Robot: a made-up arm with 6 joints.
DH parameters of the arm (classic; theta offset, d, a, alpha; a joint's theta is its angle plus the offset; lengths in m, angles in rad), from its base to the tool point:
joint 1: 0 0.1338 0 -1.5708
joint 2: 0.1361 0 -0.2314 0
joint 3: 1.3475 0 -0.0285 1.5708
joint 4: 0 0.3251 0 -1.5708
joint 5: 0 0 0.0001 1.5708
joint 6: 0 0.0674 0 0
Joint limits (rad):
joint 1: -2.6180..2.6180
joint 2: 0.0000..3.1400
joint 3: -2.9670..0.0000
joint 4: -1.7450..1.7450
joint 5: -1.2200..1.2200
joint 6: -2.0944..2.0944
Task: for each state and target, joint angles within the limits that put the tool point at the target. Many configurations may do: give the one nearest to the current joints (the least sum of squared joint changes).
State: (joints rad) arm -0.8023 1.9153 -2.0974 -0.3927 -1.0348 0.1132
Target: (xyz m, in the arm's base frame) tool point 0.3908 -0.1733 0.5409
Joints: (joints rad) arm -0.4687 1.9621 -2.2521 -0.4151 -0.9399 0.1132
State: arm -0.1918 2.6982 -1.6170 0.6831 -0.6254 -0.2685
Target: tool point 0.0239 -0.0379 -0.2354
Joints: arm -0.4880 3.1400 -0.8388 0.7925 -0.4839 -0.2685
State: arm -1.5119 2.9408 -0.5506 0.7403 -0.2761 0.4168
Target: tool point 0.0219 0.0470 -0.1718
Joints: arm -1.9282 3.1393 -0.6226 0.7751 0.0850 0.4168
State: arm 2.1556 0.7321 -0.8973 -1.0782 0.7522 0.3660
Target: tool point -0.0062 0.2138 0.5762
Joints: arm 1.7754 1.0294 -1.5578 -1.1841 0.6403 0.3660
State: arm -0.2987 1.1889 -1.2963 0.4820 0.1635 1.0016
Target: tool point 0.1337 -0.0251 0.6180
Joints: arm -0.2198 0.8527 -1.5505 0.4898 0.1458 1.0016
